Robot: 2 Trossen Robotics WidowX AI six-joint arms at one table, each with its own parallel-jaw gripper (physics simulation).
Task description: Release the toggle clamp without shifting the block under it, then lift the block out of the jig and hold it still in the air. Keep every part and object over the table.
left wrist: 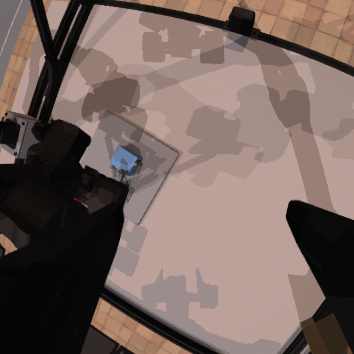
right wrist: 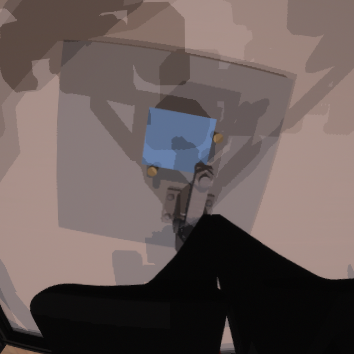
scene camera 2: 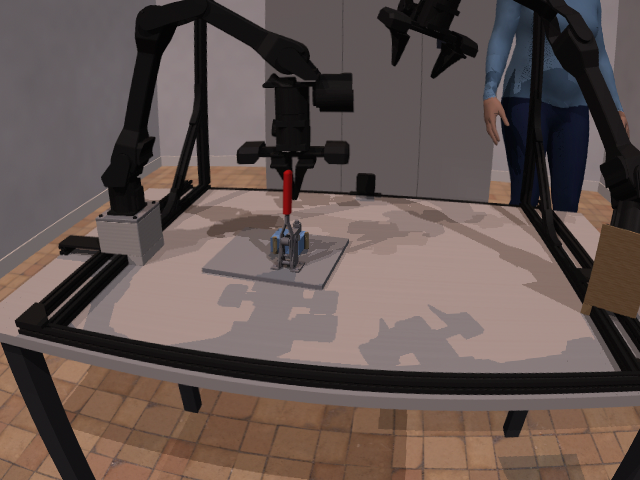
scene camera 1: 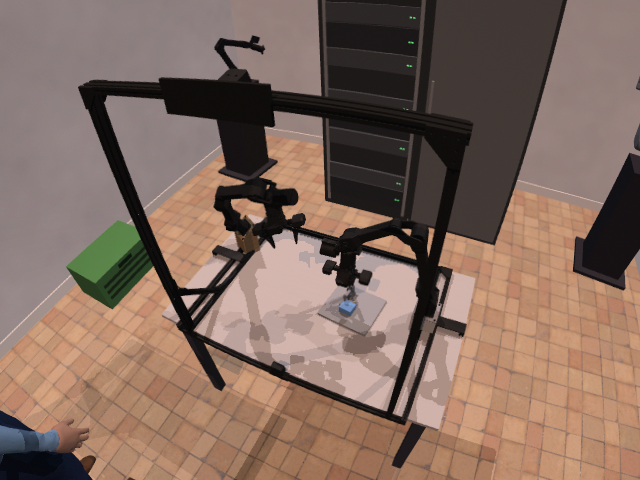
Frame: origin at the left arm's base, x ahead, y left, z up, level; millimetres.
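Seen in the pictures: left gripper, fingertip midpoint: (left wrist: 205, 210) (scene camera 2: 413, 71) (scene camera 1: 285, 246); right gripper, fingertip midpoint: (left wrist: 103, 177) (right wrist: 209, 222) (scene camera 2: 294, 199); left arm's base, origin of the base link: (scene camera 2: 627, 241) (scene camera 1: 244, 227); right arm's base, origin of the base link: (left wrist: 10, 133) (scene camera 2: 127, 209) (scene camera 1: 427, 309).
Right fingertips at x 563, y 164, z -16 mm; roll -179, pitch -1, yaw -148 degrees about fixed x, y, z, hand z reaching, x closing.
Observation:
Offsets run from my right fingertips to a thing's top centre. "spot": to the spot under its first point. Level surfaces: height alone.
The blue block {dy -17, dx +30, dz -79 mm} (scene camera 1: 347, 307) (scene camera 2: 301, 244) (left wrist: 125, 160) (right wrist: 179, 140) sits on the grey jig plate {dy +10, dx +33, dz -107 mm} (scene camera 1: 373, 308) (scene camera 2: 232, 258) (left wrist: 160, 162) (right wrist: 90, 190), beside brass pins {dy +16, dx +36, dz -75 mm} (right wrist: 152, 171). The metal toggle clamp (scene camera 2: 287, 249) (right wrist: 199, 200) stands at its side; its red handle {spot: dy +44, dx -22, dz +27 mm} (scene camera 2: 287, 193) is upright. The clamp's tip reaches the block's near corner in the right wrist view; contact cannot be told. My right gripper (scene camera 2: 295, 197) (right wrist: 209, 222) is shut and empty, above the clamp, close to the handle, which it hides in the right wrist view. My left gripper (scene camera 1: 284, 244) (scene camera 2: 414, 70) (left wrist: 205, 210) is open and empty, high and away.
The table {dz -115 mm} (scene camera 2: 439, 310) is bordered by black rails (scene camera 2: 232, 365). A black frame (scene camera 1: 444, 206) stands around and over it. A small black box (scene camera 2: 366, 183) is on the far rail in scene camera 2. A person (scene camera 2: 547, 82) stands beyond the table.

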